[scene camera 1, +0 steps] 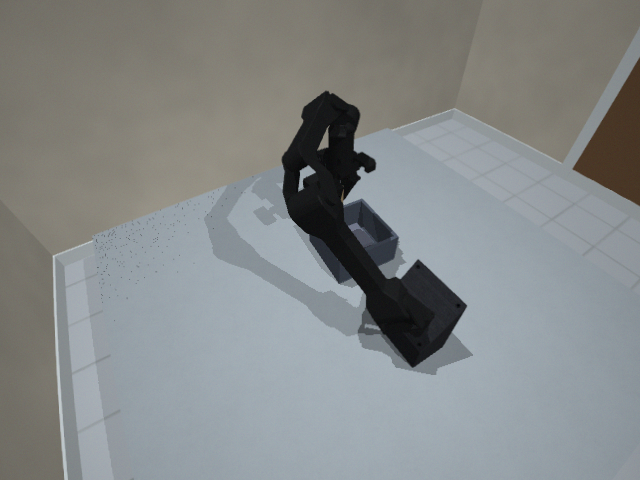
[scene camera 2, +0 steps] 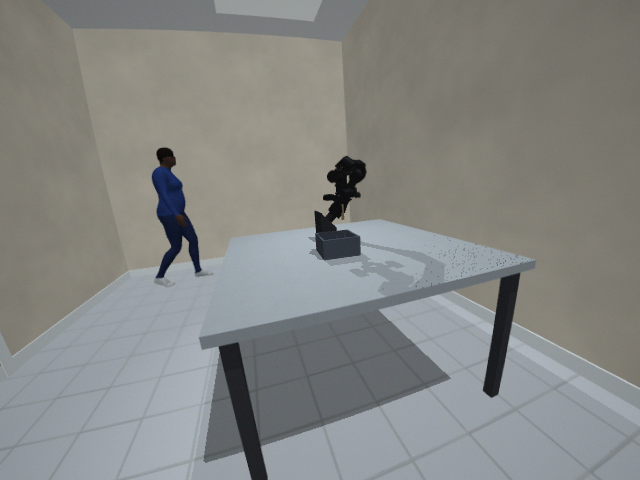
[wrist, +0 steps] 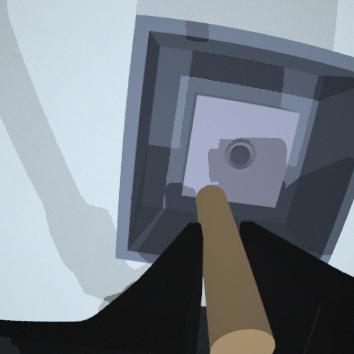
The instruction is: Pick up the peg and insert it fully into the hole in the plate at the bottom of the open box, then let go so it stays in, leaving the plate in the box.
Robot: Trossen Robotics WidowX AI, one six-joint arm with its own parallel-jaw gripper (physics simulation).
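Frame: origin at the arm's base, x down, y ahead, z right, level; metres.
Where they show: gripper, fingertip midpoint: (scene camera 2: 342,213) (wrist: 219,233); arm's base, origin of the base link: (scene camera 1: 415,316) (scene camera 2: 327,220).
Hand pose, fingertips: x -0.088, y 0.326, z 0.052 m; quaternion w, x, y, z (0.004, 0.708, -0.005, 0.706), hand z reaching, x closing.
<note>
Things, the pixels of their centre, and the offset from my fingertips. Level surfaces: height alone.
- tan round peg, body centre: (wrist: 221,247) (scene camera 2: 342,211) dx -0.006, dy -0.002, dz +0.000 m
- open blue-grey box, body centre: (wrist: 237,152) (scene camera 1: 351,239) (scene camera 2: 336,243) dx +0.159, dy -0.014, dz +0.036 m
- pale square plate, body centre: (wrist: 234,148) (scene camera 1: 351,242) dx +0.174, dy -0.014, dz +0.036 m
- table, its level: dx +0.208 m
My gripper (wrist: 219,233) is shut on the tan round peg (wrist: 230,270) (scene camera 2: 342,211) and holds it above the box. In scene camera 2 the peg hangs about upright, its lower end above the box's rim. The open blue-grey box (scene camera 1: 368,253) (scene camera 2: 338,248) (wrist: 127,135) stands on the table. The pale square plate (wrist: 215,117) (scene camera 1: 361,235) lies at the bottom of the box. Its round hole (wrist: 240,154) shows in the wrist view, up and right of the peg's far end. In scene camera 1 the arm hides most of the peg and part of the box.
The arm's dark base block (scene camera 1: 434,299) stands on the table (scene camera 1: 258,387) (scene camera 2: 268,289) near the box. The arm's shadow falls across the table and partly into the box. A person in blue (scene camera 2: 169,193) stands on the floor beyond the table.
</note>
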